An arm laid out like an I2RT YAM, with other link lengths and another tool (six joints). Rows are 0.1 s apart.
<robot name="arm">
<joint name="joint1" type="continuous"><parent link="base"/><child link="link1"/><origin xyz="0 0 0.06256"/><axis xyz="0 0 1"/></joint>
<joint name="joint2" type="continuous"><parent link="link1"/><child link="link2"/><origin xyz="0.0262 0.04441 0.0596"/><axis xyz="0 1 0"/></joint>
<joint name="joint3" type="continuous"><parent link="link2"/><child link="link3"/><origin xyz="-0.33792 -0.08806 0"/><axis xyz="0 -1 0"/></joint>
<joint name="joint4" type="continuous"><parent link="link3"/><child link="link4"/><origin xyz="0.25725 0.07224 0.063"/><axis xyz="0 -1 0"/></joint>
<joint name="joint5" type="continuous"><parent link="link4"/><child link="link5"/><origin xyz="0.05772 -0.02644 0.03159"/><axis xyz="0 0 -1"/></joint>
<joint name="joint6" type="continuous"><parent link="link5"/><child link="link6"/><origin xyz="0.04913 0 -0.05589"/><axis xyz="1 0 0"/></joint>
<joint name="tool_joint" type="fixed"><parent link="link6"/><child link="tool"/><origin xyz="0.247 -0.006 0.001" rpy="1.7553 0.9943 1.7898"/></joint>
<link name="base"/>
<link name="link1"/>
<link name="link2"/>
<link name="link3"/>
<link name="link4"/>
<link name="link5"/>
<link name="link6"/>
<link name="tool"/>
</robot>
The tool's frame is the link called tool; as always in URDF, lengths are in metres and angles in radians. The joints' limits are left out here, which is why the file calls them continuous.
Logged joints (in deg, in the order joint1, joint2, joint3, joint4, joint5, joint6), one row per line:
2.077 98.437 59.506 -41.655 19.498 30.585
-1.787 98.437 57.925 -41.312 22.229 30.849
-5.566 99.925 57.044 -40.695 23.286 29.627
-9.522 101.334 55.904 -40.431 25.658 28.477
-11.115 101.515 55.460 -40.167 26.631 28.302
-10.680 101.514 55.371 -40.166 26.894 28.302
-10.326 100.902 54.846 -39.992 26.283 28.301
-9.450 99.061 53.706 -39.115 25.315 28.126
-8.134 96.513 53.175 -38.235 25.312 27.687
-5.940 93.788 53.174 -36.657 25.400 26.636
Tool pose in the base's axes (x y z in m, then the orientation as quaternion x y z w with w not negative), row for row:
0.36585 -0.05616 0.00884 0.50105 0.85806 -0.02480 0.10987
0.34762 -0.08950 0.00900 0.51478 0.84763 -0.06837 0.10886
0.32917 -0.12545 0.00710 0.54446 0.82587 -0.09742 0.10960
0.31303 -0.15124 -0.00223 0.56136 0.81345 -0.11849 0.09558
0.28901 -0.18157 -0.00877 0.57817 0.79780 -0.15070 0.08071
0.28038 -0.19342 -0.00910 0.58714 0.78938 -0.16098 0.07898
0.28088 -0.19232 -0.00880 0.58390 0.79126 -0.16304 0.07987
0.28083 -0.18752 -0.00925 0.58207 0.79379 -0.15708 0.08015
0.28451 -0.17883 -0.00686 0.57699 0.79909 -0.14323 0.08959
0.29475 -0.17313 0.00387 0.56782 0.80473 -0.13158 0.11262
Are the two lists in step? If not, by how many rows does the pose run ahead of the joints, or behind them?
The pose runs 1 row behind the joints: the pose in row i belongs to the joints in row i - 1.
